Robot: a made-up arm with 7 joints.
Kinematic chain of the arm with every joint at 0, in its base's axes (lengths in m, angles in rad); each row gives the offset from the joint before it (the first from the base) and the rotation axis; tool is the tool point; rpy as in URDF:
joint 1: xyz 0 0 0.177 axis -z
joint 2: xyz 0 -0.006 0.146 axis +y
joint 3: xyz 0 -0.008 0.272 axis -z
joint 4: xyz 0 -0.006 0.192 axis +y
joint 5: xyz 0 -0.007 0.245 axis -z
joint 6: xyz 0 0 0.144 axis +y
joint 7: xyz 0 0 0.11 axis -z
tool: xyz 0 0 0 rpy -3.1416 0 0
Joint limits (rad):
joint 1: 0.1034..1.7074
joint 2: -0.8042..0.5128
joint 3: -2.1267..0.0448
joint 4: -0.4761..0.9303
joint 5: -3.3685..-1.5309
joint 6: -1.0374..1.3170
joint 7: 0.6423..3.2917
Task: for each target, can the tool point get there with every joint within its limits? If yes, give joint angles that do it. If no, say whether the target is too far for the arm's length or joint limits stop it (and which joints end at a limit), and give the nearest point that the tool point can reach.
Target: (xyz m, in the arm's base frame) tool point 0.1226 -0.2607 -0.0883
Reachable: no: joint limits stop it (at a limit: joint 2, joint 4, joint 6) | nearest point 0.2898 -0.6163 0.6900 | short by 0.872 m
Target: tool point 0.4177 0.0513 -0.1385
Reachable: no: joint limits stop it (at a limit: joint 1, joint 2, joint 4, joint 6) | nearest point 0.6779 -0.0087 0.6933 | short by 0.874 m
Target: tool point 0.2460 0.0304 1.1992
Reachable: yes | joints 1.1340 0.0069 -1.4237 0.4495 -2.7757 -0.5363 2.6981
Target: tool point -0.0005 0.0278 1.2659
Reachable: yes | joints 1.4563 -0.0974 -0.3666 0.0007 -3.2269 -0.6409 2.3300
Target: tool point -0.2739 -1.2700 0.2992
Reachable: no: too far | nearest point -0.1404 -0.6901 0.7142 | short by 0.725 m
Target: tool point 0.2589 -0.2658 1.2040
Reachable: yes | joints 0.6964 0.3312 -0.1558 0.0476 -2.6137 -0.3741 3.0465
